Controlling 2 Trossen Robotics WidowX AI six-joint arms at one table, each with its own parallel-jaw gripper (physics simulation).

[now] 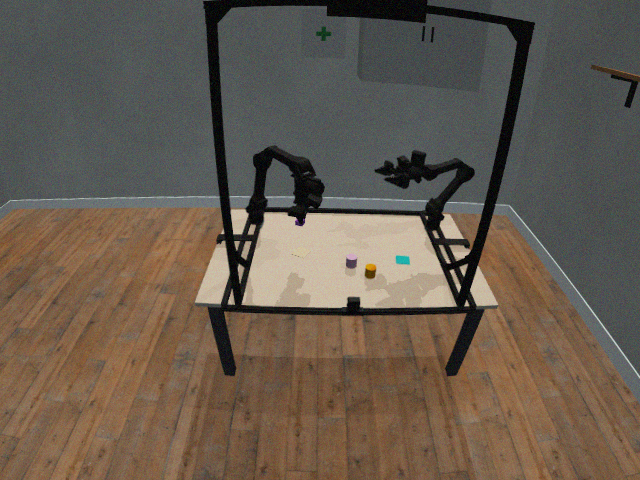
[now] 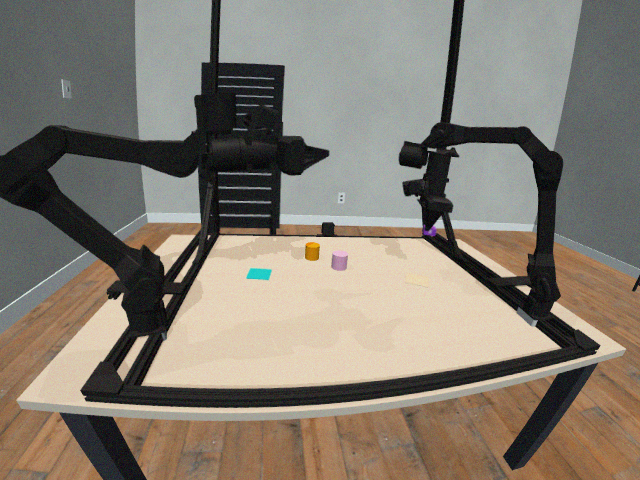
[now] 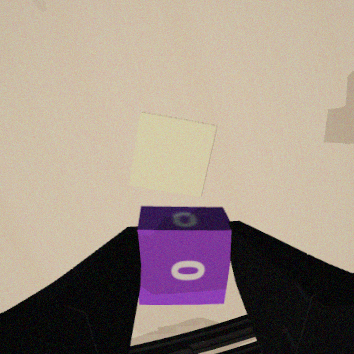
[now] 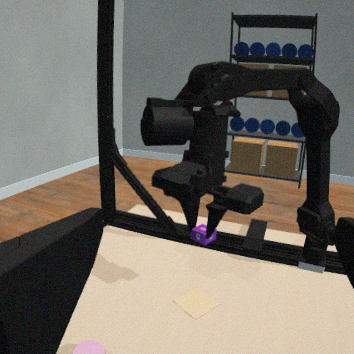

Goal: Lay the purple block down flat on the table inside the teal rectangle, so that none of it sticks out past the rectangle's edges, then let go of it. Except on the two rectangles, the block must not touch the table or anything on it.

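Places are measured from the left arm's base along level axes (x ahead, y left, z up), in metres.
Where they show: left gripper, fingertip midpoint: [image 1: 302, 221] [image 2: 425, 228] [image 3: 183, 235] [image 4: 199, 233]; right gripper, fingertip midpoint: [image 1: 379, 174] [image 2: 317, 151] [image 4: 222, 225]; left arm's base, link origin: [image 1: 256, 221] [image 2: 535, 312] [image 4: 312, 257]; right arm's base, link origin: [image 1: 432, 227] [image 2: 148, 325].
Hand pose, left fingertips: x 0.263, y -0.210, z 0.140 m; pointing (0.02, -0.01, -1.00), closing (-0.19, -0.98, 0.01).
Each offset is from my left fingertips to the top centre of the thing. "*": to the spot under its first point. Level surfaces: height alone.
My left gripper [image 1: 299, 220] [image 2: 430, 230] [image 3: 183, 235] [image 4: 199, 233] is shut on the purple block {dx -0.010, dy +0.003, dz +0.007 m} [image 1: 299, 222] [image 2: 430, 231] [image 3: 184, 256] [image 4: 203, 234], a cube marked with a white 0, and holds it well above the table. A pale cream rectangle {* dx -0.004, dy -0.002, dz -0.158 m} [image 1: 301, 252] [image 2: 418, 280] [image 3: 173, 154] [image 4: 196, 303] lies on the table below and ahead of it. The teal rectangle {* dx +0.450, dy +0.000, dz -0.158 m} [image 1: 402, 259] [image 2: 259, 273] lies on the far side of the table from the block. My right gripper [image 1: 385, 174] [image 2: 320, 153] is open and empty, raised high above the table.
A pink cylinder {dx +0.220, dy -0.069, dz -0.113 m} [image 1: 351, 260] [image 2: 339, 260] [image 4: 88, 347] and an orange cylinder {dx +0.301, dy -0.131, dz -0.114 m} [image 1: 370, 270] [image 2: 312, 250] stand between the two rectangles. A black frame [image 1: 218, 143] [image 2: 318, 392] runs around the table {dz -0.159 m} [image 1: 328, 286]. A shelf rack [image 4: 233, 88] stands behind.
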